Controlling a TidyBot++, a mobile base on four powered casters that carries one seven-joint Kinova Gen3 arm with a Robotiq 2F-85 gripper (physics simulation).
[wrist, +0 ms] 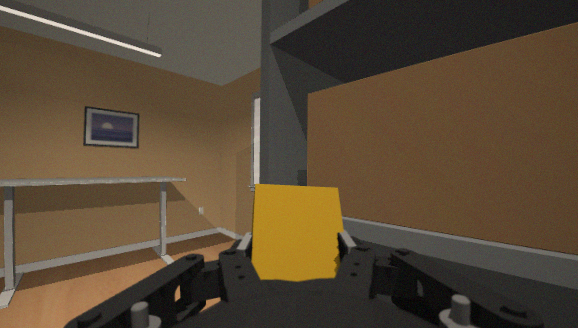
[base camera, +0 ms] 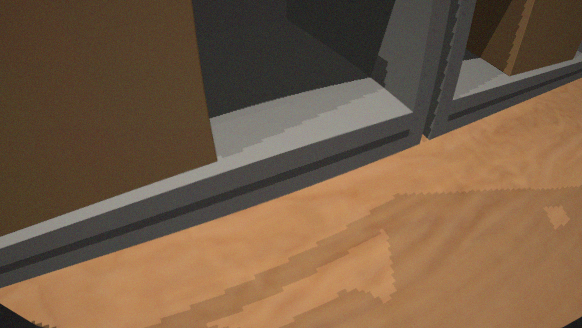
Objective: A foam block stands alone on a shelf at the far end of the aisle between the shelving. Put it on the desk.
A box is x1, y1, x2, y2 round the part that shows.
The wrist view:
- my gripper: [63, 230, 543, 327]
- yellow foam block: [252, 184, 343, 280]
